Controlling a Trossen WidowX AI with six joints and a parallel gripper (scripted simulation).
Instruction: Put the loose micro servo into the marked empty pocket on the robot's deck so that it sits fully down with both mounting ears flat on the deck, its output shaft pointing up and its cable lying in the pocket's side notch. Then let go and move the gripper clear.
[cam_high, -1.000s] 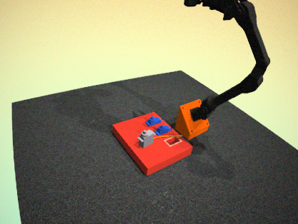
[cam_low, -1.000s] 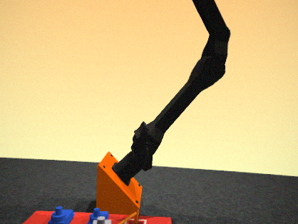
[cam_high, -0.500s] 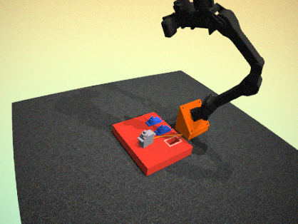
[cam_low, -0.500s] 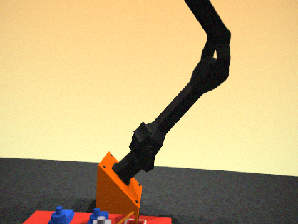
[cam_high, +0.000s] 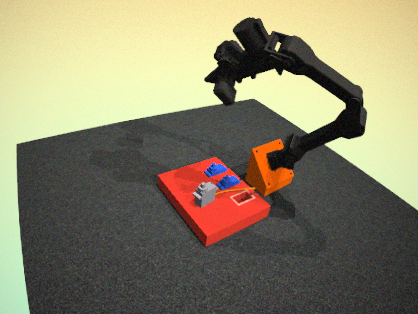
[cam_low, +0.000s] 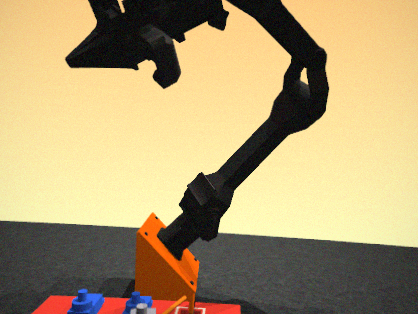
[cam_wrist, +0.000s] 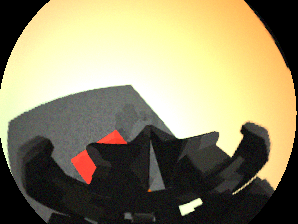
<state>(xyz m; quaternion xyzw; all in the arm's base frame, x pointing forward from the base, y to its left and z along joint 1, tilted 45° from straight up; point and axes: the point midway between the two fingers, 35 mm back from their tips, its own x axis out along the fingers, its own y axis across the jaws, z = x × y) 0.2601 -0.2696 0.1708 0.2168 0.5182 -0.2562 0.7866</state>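
Now: the red deck 370 mm below my gripper tip, 70 mm to the left of it and 30 mm ahead of it.
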